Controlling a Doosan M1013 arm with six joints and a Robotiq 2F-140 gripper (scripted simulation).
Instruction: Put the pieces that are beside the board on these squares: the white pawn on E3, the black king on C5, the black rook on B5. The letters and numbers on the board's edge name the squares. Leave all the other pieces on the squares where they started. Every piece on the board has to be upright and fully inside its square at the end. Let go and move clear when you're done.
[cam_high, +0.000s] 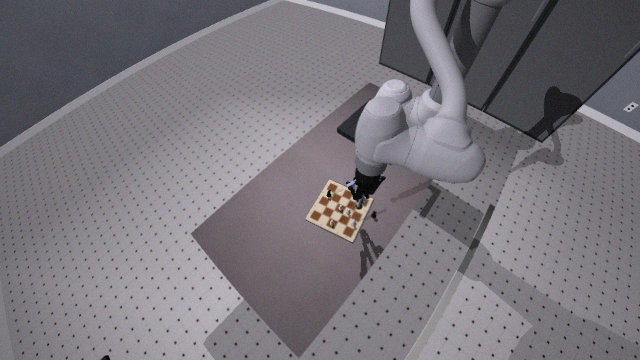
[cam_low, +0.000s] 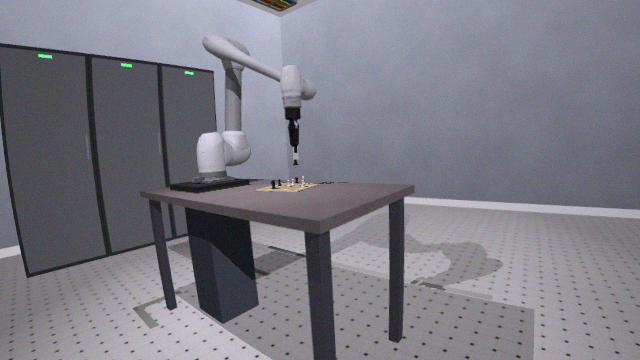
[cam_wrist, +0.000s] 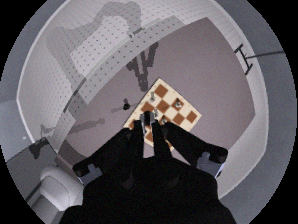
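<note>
Now: the chessboard 10 mm ahead of my hand, 80 mm to the right of it and 160 mm below it. Round my hand: black chess piece: 30 mm below.
</note>
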